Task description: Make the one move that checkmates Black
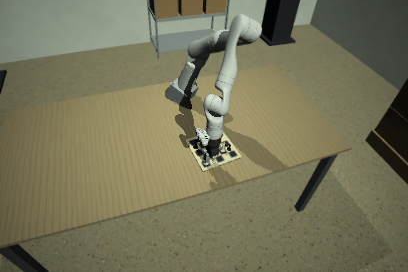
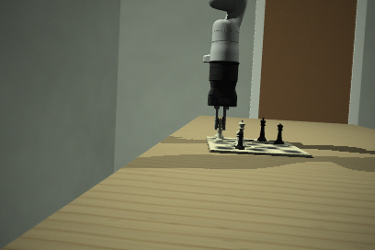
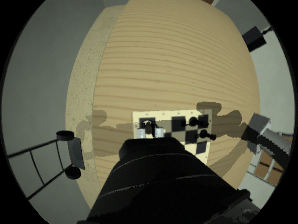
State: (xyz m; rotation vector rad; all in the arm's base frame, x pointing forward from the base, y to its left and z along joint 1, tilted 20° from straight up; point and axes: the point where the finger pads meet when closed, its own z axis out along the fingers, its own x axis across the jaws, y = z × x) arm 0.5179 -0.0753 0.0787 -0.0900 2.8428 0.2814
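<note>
Right now the white pawn is 4 cm to the left of my hand and 3 cm below it. From my hand the other things lie so: chessboard: 8 cm behind, 7 cm to the left, 5 cm below; black piece: 5 cm behind, 15 cm to the left, 2 cm below.
</note>
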